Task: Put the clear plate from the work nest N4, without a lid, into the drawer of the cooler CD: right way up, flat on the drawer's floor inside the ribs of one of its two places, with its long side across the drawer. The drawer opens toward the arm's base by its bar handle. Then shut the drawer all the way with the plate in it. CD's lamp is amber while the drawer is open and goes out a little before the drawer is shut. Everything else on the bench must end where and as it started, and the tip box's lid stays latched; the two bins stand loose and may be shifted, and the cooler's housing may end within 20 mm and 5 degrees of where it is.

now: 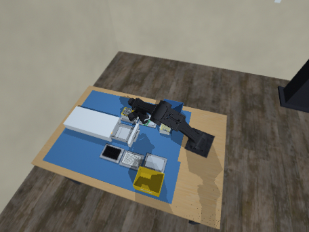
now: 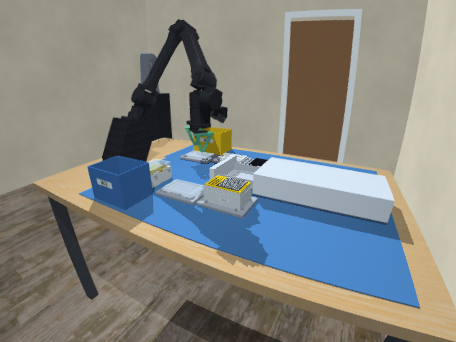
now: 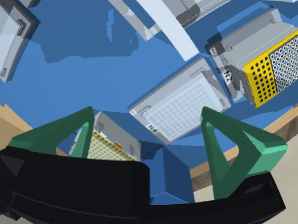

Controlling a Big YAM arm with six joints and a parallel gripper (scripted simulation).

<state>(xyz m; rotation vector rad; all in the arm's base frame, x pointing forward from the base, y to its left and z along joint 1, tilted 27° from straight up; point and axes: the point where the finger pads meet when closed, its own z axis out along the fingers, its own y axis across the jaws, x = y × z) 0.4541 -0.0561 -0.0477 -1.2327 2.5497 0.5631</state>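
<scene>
Now: hand 13 cm above the clear plate and 11 cm to the left of it. The rest, counted from my hand: yellow-labelled tip box: 17 cm ahead, 10 cm to the right, 9 cm below; then drawer: 18 cm ahead, 12 cm below, 9 cm to the left; then grey work nest: 14 cm below, 11 cm to the right.
</scene>
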